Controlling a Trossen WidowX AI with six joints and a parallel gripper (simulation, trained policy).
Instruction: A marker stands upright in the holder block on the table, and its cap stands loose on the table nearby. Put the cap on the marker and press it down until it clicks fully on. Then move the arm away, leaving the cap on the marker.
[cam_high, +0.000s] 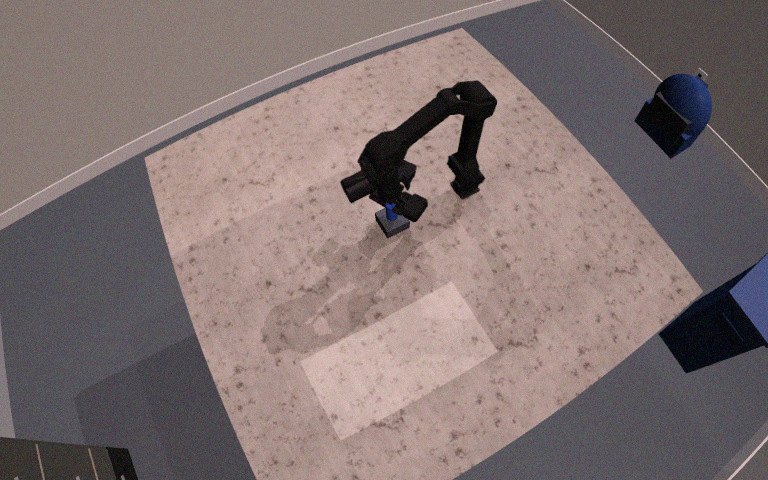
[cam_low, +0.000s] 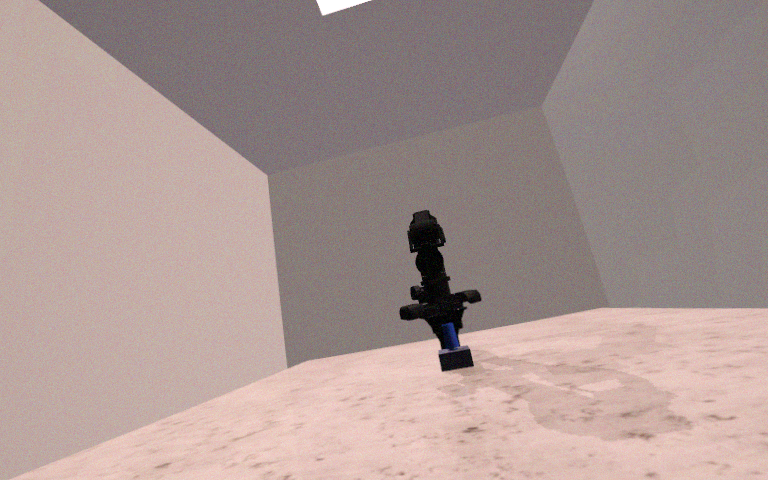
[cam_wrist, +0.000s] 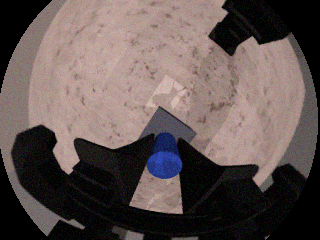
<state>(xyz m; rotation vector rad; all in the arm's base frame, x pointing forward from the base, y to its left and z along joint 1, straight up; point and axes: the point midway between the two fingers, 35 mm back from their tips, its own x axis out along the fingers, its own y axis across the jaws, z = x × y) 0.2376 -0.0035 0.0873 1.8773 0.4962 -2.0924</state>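
The blue cap lies 1 cm ahead of my gripper tip and 1 cm above it. Also, from my gripper tip: dark grey holder block: 4 cm below, 1 cm to the left, 1 cm ahead.
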